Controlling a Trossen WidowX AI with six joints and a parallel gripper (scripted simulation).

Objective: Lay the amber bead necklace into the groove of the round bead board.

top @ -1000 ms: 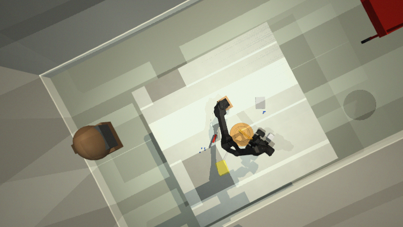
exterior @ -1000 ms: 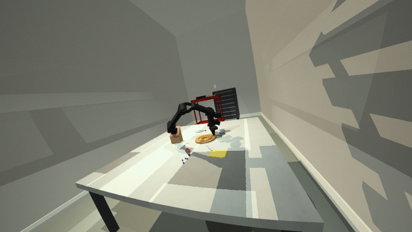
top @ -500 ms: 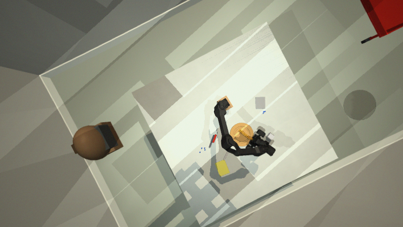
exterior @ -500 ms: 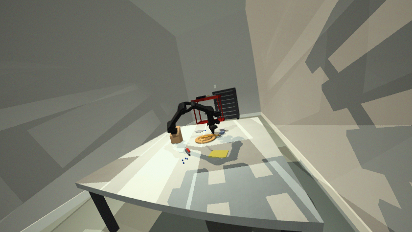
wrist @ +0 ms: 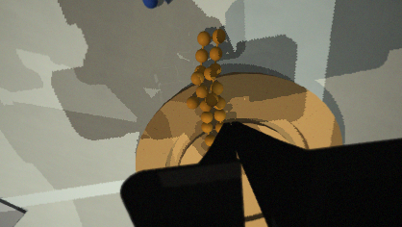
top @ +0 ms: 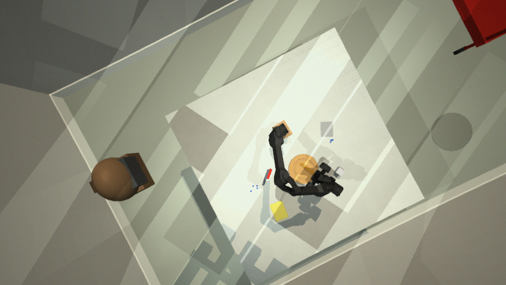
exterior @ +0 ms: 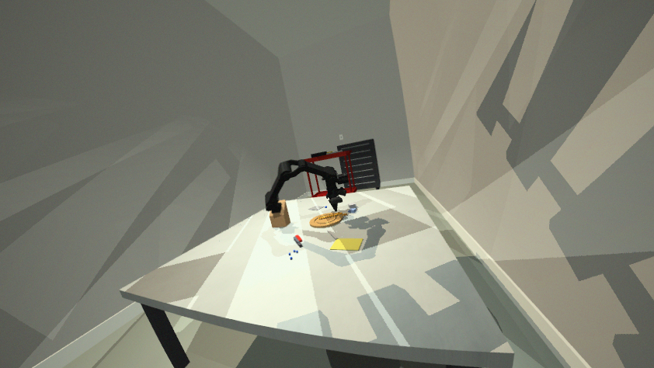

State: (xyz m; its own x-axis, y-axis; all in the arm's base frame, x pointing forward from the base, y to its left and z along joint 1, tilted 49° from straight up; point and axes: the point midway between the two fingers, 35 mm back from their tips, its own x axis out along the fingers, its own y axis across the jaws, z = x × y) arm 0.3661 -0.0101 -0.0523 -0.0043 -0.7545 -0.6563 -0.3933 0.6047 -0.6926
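Now: gripper tip 60 mm past the round bead board, 30 mm to the left of it and 40 mm above it. Also, from my gripper tip: light blue cube (90 mm ahead, 70 mm to the left, 30 mm below); red-handled tool (150 mm behind, 260 mm to the right, 30 mm below); white cube (80 mm ahead, 160 mm to the left, 30 mm below).
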